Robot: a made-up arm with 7 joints.
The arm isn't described. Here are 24 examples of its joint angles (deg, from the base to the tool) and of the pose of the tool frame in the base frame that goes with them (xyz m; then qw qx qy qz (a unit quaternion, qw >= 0)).
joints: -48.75 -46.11 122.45 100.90 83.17 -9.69 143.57
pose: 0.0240 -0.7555 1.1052 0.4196 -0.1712 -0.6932 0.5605
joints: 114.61 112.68 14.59 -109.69 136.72 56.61 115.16
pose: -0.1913 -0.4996 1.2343 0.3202 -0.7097 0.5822 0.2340
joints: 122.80 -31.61 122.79 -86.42 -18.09 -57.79 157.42
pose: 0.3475 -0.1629 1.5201 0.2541 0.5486 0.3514 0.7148
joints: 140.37 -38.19 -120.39 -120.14 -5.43 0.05 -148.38
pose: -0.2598 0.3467 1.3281 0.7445 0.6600 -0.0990 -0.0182
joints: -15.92 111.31 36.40 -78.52 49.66 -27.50 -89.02
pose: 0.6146 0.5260 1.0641 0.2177 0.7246 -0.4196 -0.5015
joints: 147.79 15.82 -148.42 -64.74 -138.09 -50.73 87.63
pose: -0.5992 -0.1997 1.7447 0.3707 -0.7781 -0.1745 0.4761
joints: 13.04 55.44 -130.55 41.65 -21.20 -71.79 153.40
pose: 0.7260 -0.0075 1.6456 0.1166 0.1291 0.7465 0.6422
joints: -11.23 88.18 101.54 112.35 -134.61 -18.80 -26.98
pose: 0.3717 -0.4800 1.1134 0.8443 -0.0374 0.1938 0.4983
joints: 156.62 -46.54 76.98 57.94 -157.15 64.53 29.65
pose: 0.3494 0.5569 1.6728 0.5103 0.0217 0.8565 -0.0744
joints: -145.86 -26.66 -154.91 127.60 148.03 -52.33 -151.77
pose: 0.2320 -0.3106 0.9653 0.3357 -0.6058 -0.0733 -0.7176
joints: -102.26 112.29 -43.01 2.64 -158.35 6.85 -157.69
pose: -0.2417 0.9512 0.4655 0.6057 0.4778 -0.5303 -0.3517
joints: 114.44 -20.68 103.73 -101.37 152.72 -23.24 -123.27
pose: 0.4837 -0.1281 1.5491 0.3004 -0.2590 -0.2657 0.8787
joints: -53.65 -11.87 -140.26 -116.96 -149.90 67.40 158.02
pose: 0.3152 -0.0362 1.3306 0.5076 0.3744 -0.4519 0.6308
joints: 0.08 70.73 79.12 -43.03 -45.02 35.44 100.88
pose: 0.8913 0.2686 1.3333 0.0598 -0.1569 0.8637 -0.4752
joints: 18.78 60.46 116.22 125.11 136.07 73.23 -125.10
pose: -0.0104 -0.3831 1.3625 0.3225 0.6931 0.4019 -0.5040
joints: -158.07 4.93 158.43 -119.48 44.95 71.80 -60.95
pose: -0.4496 -0.0498 1.4043 0.4312 -0.7964 -0.2115 0.3676
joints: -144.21 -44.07 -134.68 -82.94 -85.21 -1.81 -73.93
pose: 0.3749 0.1817 1.6919 0.3818 0.5748 -0.2523 -0.6784
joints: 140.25 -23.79 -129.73 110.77 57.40 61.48 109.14
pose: 0.5199 -0.0633 1.1845 0.7051 -0.1250 -0.3881 0.5802
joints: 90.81 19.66 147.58 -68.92 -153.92 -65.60 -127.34
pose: 0.2409 -0.5604 1.7035 0.1944 -0.5197 0.1316 0.8215
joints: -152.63 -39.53 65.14 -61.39 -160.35 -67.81 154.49
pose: 0.5510 -0.5914 1.5758 0.0191 -0.3159 -0.2274 0.9210
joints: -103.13 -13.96 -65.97 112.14 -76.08 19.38 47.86
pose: -0.4928 -0.0567 1.3450 0.8044 0.5560 -0.1536 0.1418
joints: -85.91 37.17 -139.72 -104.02 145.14 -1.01 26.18
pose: 0.3769 0.5231 1.1074 0.4066 0.0303 -0.8029 -0.4348
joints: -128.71 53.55 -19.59 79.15 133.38 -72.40 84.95
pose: -0.6545 0.3469 0.9469 0.4620 -0.6922 -0.5539 0.0231
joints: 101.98 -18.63 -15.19 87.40 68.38 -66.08 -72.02
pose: 0.1679 -0.3070 1.6940 0.2284 0.0084 0.8601 0.4560
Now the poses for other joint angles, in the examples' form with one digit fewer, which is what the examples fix.
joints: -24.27 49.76 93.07 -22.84 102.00 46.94 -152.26
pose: 0.613 0.401 1.714 0.412 -0.653 0.528 0.353
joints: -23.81 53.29 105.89 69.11 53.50 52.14 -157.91
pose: 0.557 -0.332 1.514 0.832 -0.042 0.289 0.472
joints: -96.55 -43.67 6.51 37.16 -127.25 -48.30 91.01
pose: 0.170 -0.381 1.920 0.284 0.318 0.170 -0.888
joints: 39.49 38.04 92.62 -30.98 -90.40 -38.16 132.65
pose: 0.526 -0.187 1.850 0.583 0.211 0.583 -0.524
